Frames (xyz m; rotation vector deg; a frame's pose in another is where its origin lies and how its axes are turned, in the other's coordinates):
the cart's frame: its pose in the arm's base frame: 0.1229 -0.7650 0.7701 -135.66 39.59 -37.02
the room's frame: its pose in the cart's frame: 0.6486 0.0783 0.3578 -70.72 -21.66 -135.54
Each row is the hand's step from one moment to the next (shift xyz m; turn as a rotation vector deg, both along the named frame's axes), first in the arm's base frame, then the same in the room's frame.
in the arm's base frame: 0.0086 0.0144 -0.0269 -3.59 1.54 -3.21
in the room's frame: 0.0283 -0.0077 0.0119 2.38 -4.08 -1.80
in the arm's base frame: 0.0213 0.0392 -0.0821 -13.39 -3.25 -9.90
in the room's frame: 0.0817 -0.0285 0.0352 0.47 -16.66 -3.18
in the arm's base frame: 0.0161 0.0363 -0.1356 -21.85 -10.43 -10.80
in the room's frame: 0.1086 -0.0687 0.0588 -6.38 -25.20 -5.20
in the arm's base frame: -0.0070 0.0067 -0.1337 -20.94 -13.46 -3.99
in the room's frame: 0.0794 -0.0923 0.0562 -12.49 -20.97 -6.31
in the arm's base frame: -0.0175 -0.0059 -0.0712 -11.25 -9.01 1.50
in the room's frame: 0.0321 -0.0614 0.0248 -10.19 -9.38 -4.26
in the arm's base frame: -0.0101 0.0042 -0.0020 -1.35 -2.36 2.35
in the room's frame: 0.0026 -0.0068 -0.0084 -3.47 -0.07 -0.92
